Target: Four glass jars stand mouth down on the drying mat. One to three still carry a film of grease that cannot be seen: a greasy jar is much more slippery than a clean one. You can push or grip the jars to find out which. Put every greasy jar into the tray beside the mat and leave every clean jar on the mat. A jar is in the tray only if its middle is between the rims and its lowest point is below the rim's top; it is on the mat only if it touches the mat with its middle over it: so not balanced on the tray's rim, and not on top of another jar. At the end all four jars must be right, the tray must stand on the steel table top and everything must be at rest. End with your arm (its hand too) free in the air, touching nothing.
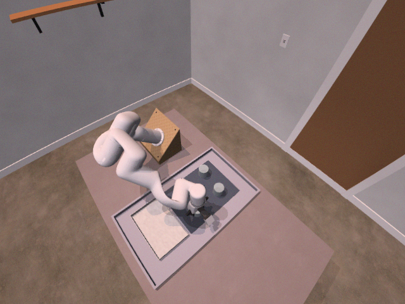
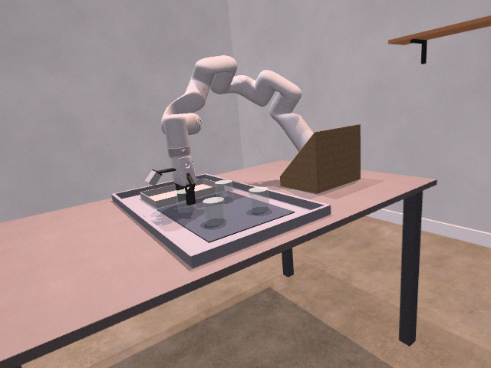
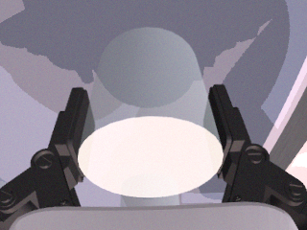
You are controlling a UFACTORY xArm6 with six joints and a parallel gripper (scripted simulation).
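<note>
My gripper is now 210 mm to the left of the pale tray, 100 mm past it and 40 mm above it. Also, from my hand: dark drying mat (100 mm to the left, 70 mm behind, 50 mm below).
</note>
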